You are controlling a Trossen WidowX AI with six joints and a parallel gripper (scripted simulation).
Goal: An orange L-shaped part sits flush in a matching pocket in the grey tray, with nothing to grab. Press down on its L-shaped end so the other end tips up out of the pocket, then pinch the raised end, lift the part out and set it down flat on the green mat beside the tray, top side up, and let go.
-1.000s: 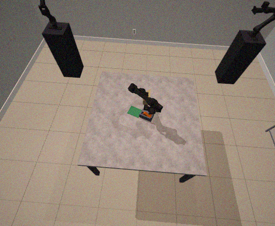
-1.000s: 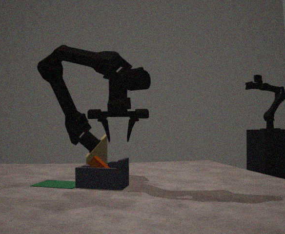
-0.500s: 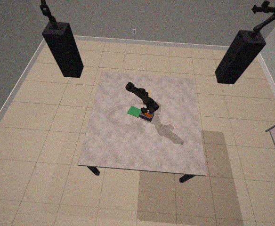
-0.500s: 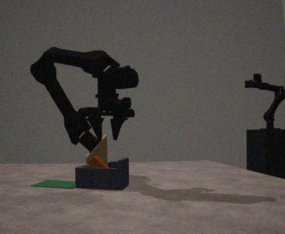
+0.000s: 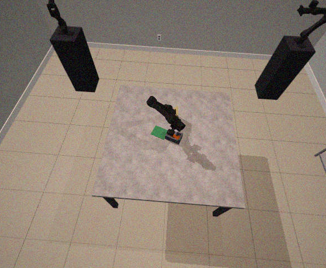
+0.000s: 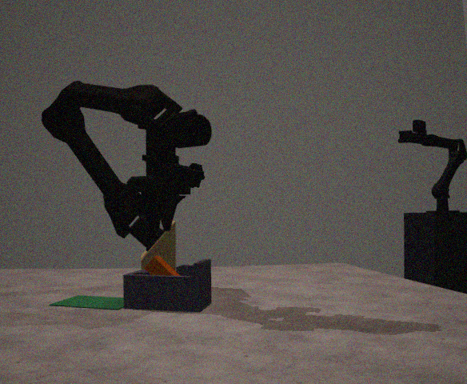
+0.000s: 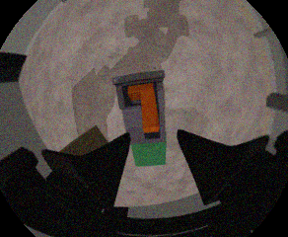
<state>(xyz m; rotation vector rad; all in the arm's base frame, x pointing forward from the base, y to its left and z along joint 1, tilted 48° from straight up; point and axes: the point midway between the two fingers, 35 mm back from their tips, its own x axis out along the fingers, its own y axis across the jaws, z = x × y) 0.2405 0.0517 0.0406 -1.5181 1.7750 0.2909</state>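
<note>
My gripper tip is now 40 mm to the right of the orange L-shaped part and 100 mm above it. The rest, counted from my gripper tip: green mat 70 mm behind, 130 mm to the right, 160 mm below.
</note>
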